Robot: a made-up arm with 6 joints.
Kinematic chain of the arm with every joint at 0, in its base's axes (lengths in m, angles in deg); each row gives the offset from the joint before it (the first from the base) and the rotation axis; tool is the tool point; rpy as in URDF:
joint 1: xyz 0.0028 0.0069 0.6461 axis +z
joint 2: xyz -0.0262 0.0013 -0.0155 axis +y
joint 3: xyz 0.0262 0 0.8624 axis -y
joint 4: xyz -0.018 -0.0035 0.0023 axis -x
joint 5: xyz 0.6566 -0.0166 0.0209 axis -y
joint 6: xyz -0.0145 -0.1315 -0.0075 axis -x
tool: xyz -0.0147 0.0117 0.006 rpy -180 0 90
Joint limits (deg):
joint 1: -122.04..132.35
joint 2: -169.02..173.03
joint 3: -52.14..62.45
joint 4: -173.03..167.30
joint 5: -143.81..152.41
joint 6: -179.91..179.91
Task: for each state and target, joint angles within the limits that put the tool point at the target. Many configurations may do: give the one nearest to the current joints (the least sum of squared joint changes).
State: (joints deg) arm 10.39 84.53 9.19 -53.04 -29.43 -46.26
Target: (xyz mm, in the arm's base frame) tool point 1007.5 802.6 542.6
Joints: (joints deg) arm 44.02 68.35 38.02 -49.78 -30.67 -45.85
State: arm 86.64 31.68 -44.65 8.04 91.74 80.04
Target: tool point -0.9 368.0 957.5
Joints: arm 111.26 -2.86 -52.14 -22.88 86.27 78.99
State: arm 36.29 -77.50 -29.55 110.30 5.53 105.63
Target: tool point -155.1 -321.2 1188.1
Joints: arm 82.16 -77.08 -52.14 141.84 -0.02 99.41
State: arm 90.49 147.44 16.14 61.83 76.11 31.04
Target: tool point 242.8 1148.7 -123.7
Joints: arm 81.70 102.26 34.75 62.64 75.52 30.80
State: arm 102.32 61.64 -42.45 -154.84 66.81 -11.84
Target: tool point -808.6 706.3 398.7
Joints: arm 132.11 66.10 5.88 -165.97 69.63 -11.03
